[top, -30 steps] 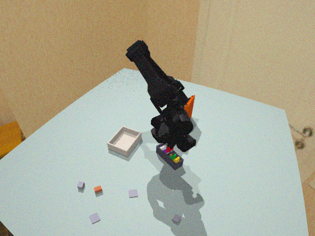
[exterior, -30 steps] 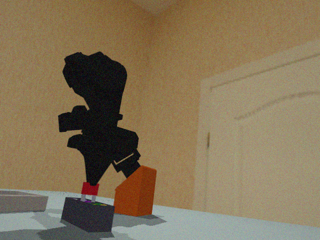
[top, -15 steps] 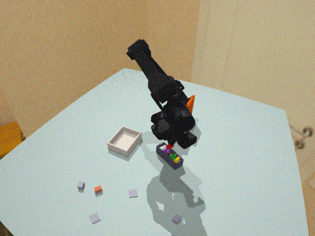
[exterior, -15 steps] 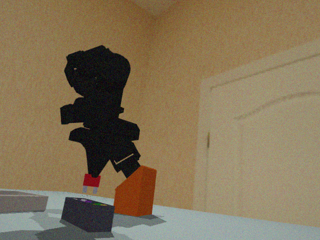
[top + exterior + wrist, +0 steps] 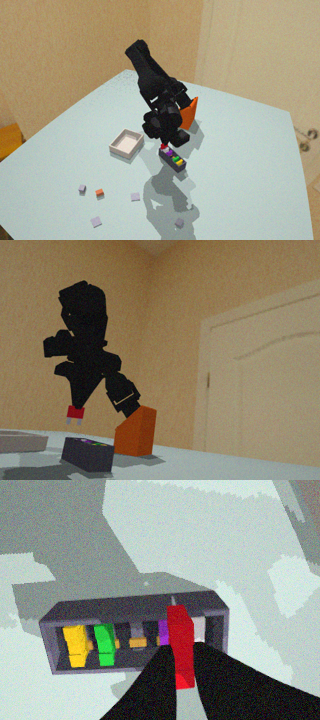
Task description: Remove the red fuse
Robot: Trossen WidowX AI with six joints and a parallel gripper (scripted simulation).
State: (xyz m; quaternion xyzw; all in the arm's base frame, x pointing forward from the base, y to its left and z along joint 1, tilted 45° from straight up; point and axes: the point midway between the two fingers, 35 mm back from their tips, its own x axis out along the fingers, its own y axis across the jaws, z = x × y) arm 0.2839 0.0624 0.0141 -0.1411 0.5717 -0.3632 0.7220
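The tray lies 180 mm to the right of my gripper tip, 90 mm below it and 10 mm ahead of it. Round my gripper tip: red fuse 10 mm below.
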